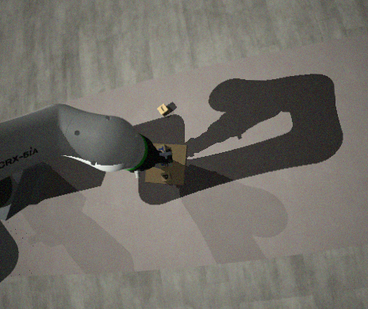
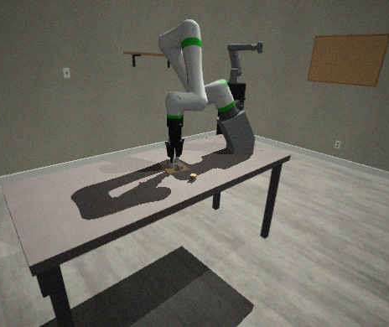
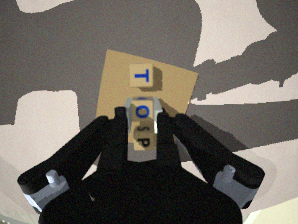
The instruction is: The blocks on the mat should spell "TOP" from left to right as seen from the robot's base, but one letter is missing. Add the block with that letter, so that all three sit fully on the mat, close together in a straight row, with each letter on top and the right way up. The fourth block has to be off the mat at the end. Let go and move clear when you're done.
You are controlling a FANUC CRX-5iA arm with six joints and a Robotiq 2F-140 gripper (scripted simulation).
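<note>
Now: the O block 2 cm below my hand. Also, from my hand: P block (5 cm to the right, 2 cm below, 1 cm ahead); mat (4 cm below).
</note>
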